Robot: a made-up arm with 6 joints.
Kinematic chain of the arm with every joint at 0, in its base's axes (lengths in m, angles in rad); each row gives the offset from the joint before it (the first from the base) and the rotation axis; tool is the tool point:
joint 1: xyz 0 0 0.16 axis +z
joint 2: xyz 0 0.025 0 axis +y
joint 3: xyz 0 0 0.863 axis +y
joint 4: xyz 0 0 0.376 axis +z
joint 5: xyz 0 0 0 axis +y
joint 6: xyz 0 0 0.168 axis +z
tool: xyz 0 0 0
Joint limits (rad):
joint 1: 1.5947..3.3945
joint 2: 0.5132..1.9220
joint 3: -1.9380..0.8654
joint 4: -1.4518..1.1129
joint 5: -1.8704..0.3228
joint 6: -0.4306..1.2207
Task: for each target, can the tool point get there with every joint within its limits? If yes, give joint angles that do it. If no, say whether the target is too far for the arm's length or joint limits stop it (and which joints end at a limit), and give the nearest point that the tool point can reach.
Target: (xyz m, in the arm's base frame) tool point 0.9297 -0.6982 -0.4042
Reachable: no: joint limits stop it (at a limit: joint 1, joint 2, joint 3) | nearest point 0.0467 -0.0986 0.8391 | short by 1.639 m
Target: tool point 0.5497 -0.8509 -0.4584
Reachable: no: joint limits stop it (at a limit: joint 1, joint 2, joint 3, joint 5) | nearest point -0.6278 -0.2936 0.1875 | short by 1.454 m
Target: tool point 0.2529 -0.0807 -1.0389
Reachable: no: joint limits stop it (at a limit: joint 1, joint 2, joint 3, joint 5) | nearest point -0.0352 0.9468 -0.6570 | short by 1.133 m
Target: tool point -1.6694 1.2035 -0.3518
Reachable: no: too far | nearest point -1.1078 0.7986 -0.1796 | short by 0.713 m
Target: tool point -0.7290 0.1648 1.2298
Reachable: yes | joints 2.6927 0.7061 -0.1878 -1.1826 -1.1654 0.4102
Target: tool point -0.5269 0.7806 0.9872
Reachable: yes | joints 2.1749 1.2043 -0.8589 0.6331 -0.3573 0.5136
